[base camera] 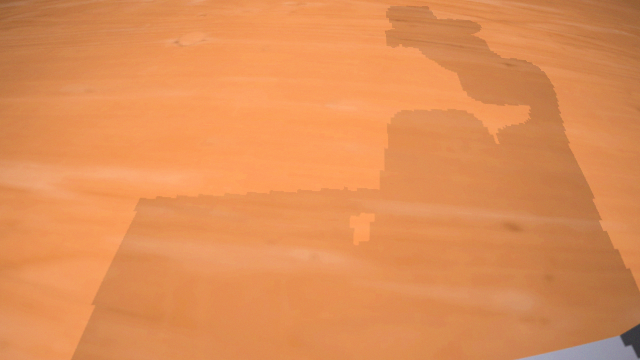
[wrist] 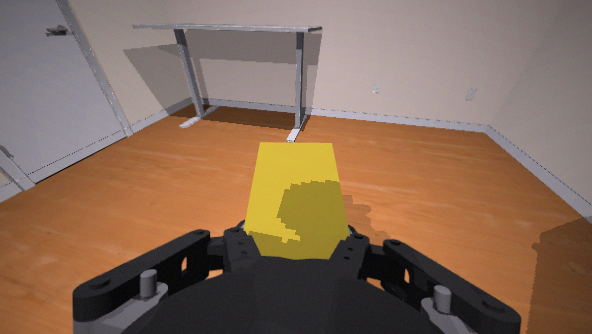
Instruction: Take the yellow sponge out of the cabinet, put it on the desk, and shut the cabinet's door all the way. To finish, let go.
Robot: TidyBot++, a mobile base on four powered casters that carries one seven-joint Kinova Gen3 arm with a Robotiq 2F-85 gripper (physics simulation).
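Frame: origin at the arm's base, x ahead, y left, z up, level; millimetres.
Where they show: gripper, between the fingertips: (wrist: pixel 296 228).
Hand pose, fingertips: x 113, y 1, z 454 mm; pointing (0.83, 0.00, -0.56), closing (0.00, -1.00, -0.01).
Observation:
After its pixels a point has its place.
The yellow sponge (wrist: pixel 300 170) @[z 498, x 132, y -1 mm] is between the fingers of my gripper (wrist: pixel 296 228) @[z 454, x 113, y 1 mm] in the wrist view, and the gripper is shut on it. The sponge points away from the gripper, out over the wooden floor. The desk (wrist: pixel 230 28) @[z 540, x 1848, y 572 mm] stands against the far wall, left of the middle in the wrist view, some way beyond the sponge. Its thin top is seen nearly edge-on, on two grey legs. The surface of the desk top is hardly visible. The cabinet and its door do not show in either view.
A pale door (wrist: pixel 40 90) @[z 176, x 1393, y 1864 mm] with a handle is in the left wall. The far wall (wrist: pixel 410 55) @[z 332, x 2366, y -1077 mm] has two outlets, and a white baseboard runs to the right corner. In the base camera view, shadows of the robot lie on the wooden floor (base camera: pixel 200 125) @[z -396, x 555, y 154 mm].

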